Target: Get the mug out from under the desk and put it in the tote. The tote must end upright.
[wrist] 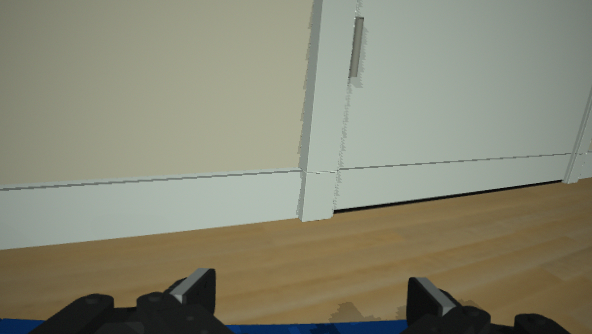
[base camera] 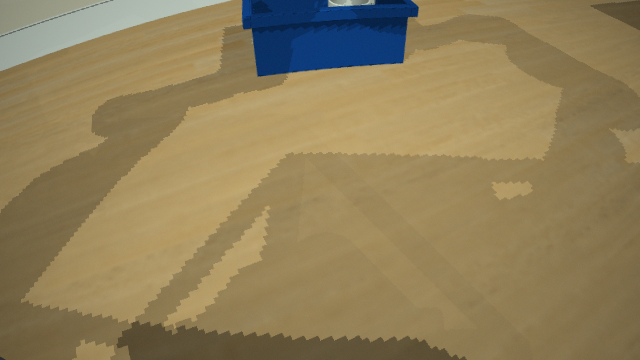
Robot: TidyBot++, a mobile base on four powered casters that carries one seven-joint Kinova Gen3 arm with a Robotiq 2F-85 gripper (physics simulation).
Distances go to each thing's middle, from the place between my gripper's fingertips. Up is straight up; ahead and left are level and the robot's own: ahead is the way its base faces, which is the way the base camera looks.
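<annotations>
Blue tote (base camera: 283,44): my hand is 11 cm above it, 2 cm to the right of it and 7 cm past it.
</annotations>
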